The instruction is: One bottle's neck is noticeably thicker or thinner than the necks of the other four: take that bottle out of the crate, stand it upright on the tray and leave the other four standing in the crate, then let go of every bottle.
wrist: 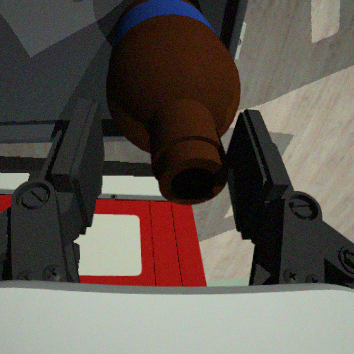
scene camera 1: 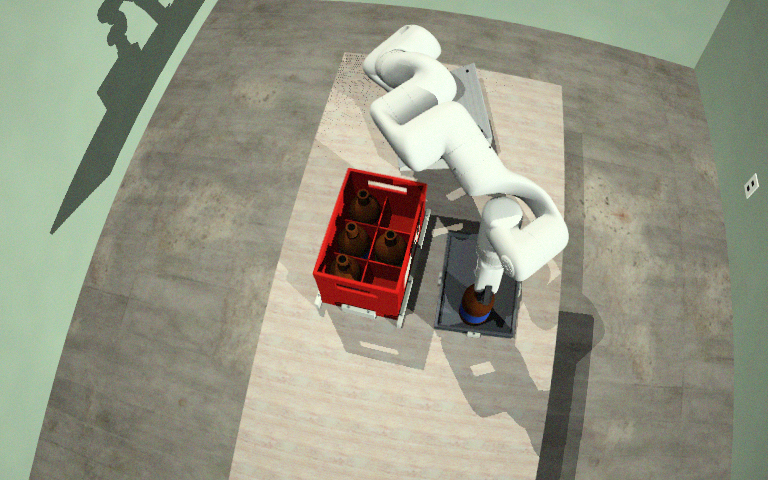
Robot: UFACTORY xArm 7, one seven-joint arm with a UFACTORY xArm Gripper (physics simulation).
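Frame: origin at the arm's base, x right, y ahead, z up, level; centimetres.
Where they show: gripper, fingertip midpoint: (wrist: pixel 167 131) (scene camera 1: pixel 484 288).
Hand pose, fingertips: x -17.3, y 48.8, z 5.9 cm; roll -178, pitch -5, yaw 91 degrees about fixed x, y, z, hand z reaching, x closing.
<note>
Each offset is from my fingertips to the centre of the thing. "spot": to the spot under its first point. Level surfaces: height alone.
A brown bottle with a blue band {dx +0.7, dy +0.8, dz -5.5 cm} (scene camera 1: pixel 476 308) (wrist: pixel 175 70) stands upright on the dark tray {spot: dx +0.0, dy +6.2, dz -11.1 cm} (scene camera 1: pixel 474 330), near its front edge. My gripper (scene camera 1: pixel 484 293) (wrist: pixel 167 131) is open around this bottle's neck, with a finger on each side; in the wrist view gaps show beside the neck, the right finger being nearer to it. Four other brown bottles stand in the red crate {dx +26.5, dy -8.7, dz -4.9 cm} (scene camera 1: pixel 357 292): one at the back left (scene camera 1: pixel 364 207), one at the middle left (scene camera 1: pixel 352 238), one at the middle right (scene camera 1: pixel 390 246) and one at the front left (scene camera 1: pixel 343 268). Their lower parts are hidden by the crate.
The crate stands left of the tray on the wooden table {dz -13.7 cm} (scene camera 1: pixel 339 418), with pale brackets {spot: dx +16.7, dy +1.7, dz -11.1 cm} (scene camera 1: pixel 407 302) along its base. Its back right and front right compartments hold no bottle. A grey plate (scene camera 1: pixel 474 101) lies under the arm at the back. The crate's red wall (wrist: pixel 172 240) shows in the wrist view.
</note>
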